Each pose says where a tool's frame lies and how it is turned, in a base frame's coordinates. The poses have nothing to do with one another.
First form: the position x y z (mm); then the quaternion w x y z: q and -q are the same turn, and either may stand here.
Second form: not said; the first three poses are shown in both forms.
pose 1, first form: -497.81, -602.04, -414.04, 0.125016, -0.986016, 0.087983, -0.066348
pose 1, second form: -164.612, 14.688, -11.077, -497.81, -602.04, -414.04
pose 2, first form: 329.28, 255.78, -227.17, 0.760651, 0.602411, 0.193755, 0.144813
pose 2, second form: 75.127, 24.163, 18.060, 329.28, 255.78, -227.17
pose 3, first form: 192.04, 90.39, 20.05, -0.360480, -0.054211, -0.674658, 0.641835
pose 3, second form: 8.005, 99.626, -94.779, 192.04, 90.39, 20.05
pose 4, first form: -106.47, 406.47, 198.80, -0.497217, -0.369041, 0.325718, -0.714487
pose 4, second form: 51.198, -45.188, 99.123, -106.47, 406.47, 198.80
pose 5, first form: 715.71, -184.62, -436.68, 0.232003, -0.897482, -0.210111, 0.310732
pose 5, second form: -141.323, -33.085, 48.930, 715.71, -184.62, -436.68
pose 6, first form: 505.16, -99.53, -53.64, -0.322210, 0.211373, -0.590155, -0.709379
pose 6, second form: -31.797, 88.777, 106.711, 505.16, -99.53, -53.64
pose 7, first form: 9.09, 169.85, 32.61, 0.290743, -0.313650, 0.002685, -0.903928
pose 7, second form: -47.924, 0.410, -138.116, 9.09, 169.85, 32.61
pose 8, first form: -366.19, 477.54, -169.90, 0.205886, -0.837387, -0.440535, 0.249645
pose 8, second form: -133.695, -70.335, 39.858, -366.19, 477.54, -169.90
